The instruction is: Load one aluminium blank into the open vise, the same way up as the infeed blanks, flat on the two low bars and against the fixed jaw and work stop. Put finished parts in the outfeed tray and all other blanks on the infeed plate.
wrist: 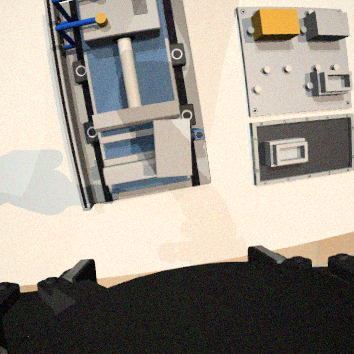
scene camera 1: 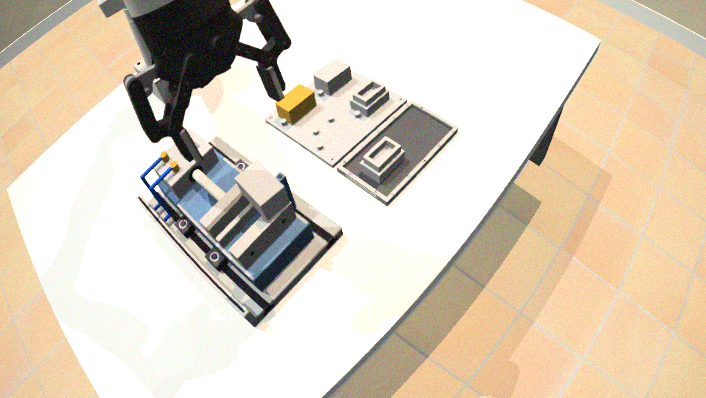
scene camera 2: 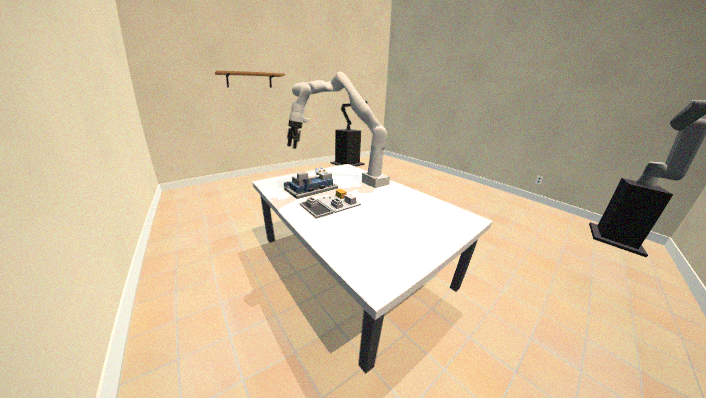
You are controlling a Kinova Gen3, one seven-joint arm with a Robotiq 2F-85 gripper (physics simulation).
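A plain grey block sits high on the vise, over the fixed jaw and reaching to the moving jaw, beside the blue work stop. What bears its underside is hidden. The infeed plate carries a yellow block, a grey block and a stepped, pocketed part. Another pocketed part is in the outfeed tray. My gripper is open and empty, high above the table.
Blue handles with orange knobs stick up at the vise's spindle end. Short pegs stand on the infeed plate. Two black pedestals with arms stand away from the table.
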